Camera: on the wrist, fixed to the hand. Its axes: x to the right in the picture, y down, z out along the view.
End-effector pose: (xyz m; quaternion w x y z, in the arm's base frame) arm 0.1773 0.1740 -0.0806 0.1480 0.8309 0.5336 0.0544
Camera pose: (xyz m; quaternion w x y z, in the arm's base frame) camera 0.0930 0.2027 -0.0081 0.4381 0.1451 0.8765 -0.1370
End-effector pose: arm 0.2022 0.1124 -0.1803 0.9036 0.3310 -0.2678 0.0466
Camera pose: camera 0.2490 0.1246 -0.2844 0.6287 0.2100 -0.1572 -0.7320
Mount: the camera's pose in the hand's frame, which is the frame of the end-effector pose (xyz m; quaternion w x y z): -0.0148 -0.0624 -0.0952 0.6457 -0.2217 -0.2258 -0.6950
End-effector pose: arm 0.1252 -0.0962 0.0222 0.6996 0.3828 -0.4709 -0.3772
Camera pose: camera 0.2010 -0.0922 -0.0639 0.1681 0.3342 -0.1124 -0.9206
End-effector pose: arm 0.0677 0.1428 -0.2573 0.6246 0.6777 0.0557 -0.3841
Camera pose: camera 0.0656 0.2468 -0.3059 0.2992 0.1737 0.4511 -0.8227
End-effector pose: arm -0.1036 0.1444 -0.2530 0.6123 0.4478 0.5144 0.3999
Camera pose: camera -0.1981 0.1260 -0.3155 0.8887 -0.1138 0.4164 -0.1544
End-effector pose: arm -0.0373 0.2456 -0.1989 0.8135 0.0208 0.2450 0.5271
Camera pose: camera -0.0293 0.1837 -0.2952 0.9515 -0.2182 -0.1279 -0.1754
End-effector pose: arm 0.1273 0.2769 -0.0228 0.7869 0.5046 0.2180 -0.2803
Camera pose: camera 0.0692 0.3466 -0.0931 0.4744 -0.0634 0.3759 -0.7935
